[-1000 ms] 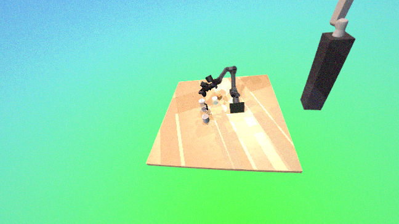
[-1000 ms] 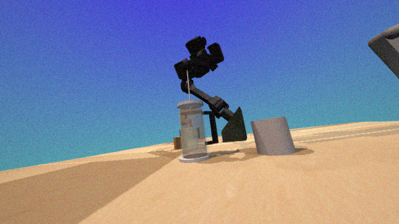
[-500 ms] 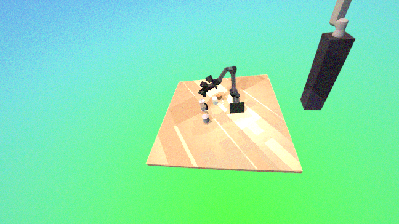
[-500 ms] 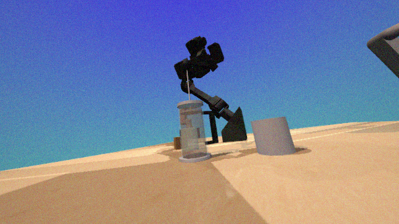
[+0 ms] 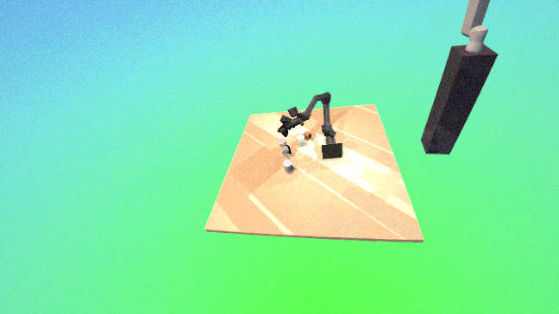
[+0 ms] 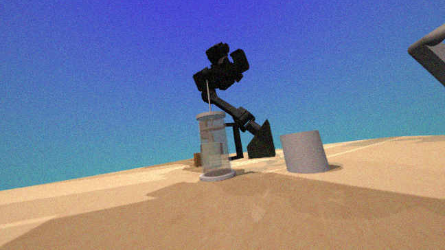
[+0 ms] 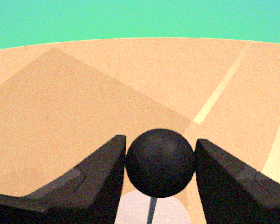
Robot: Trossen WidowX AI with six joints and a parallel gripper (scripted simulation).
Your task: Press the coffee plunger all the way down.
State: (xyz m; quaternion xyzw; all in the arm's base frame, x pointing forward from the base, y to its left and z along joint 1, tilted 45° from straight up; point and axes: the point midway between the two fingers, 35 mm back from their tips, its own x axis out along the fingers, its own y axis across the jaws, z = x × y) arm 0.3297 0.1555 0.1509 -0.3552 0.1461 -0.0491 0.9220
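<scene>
Right now the coffee press is 130 mm below my gripper tip, 30 mm behind it and 10 mm to the left of it. Round my gripper tip: small brown block: 220 mm below, 200 mm to the right, 180 mm behind.
</scene>
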